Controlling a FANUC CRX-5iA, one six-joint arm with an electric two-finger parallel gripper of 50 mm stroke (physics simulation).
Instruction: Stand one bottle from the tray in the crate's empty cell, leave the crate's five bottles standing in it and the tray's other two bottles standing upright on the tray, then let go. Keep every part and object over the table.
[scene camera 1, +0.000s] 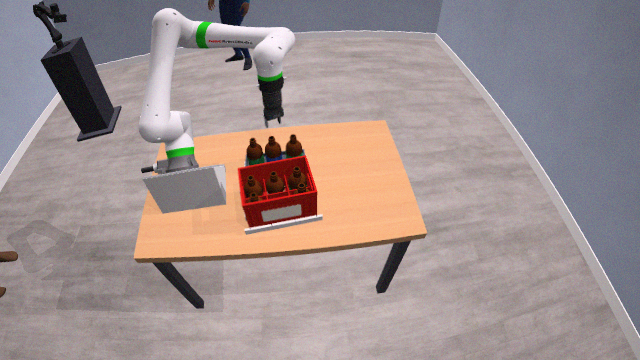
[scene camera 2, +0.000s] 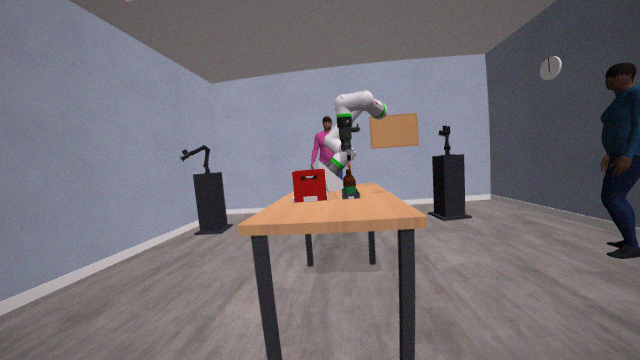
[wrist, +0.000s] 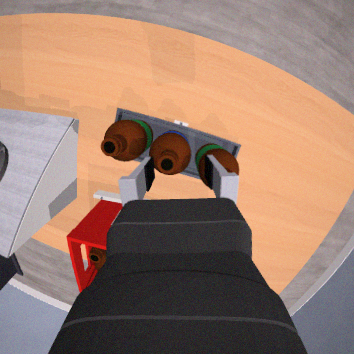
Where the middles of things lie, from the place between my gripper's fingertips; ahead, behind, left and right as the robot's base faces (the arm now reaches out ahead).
Scene:
Now: the blue-labelled bottle (wrist: 171, 152) 10 mm behind my hand, 20 mm to the right of it and 140 mm below it.

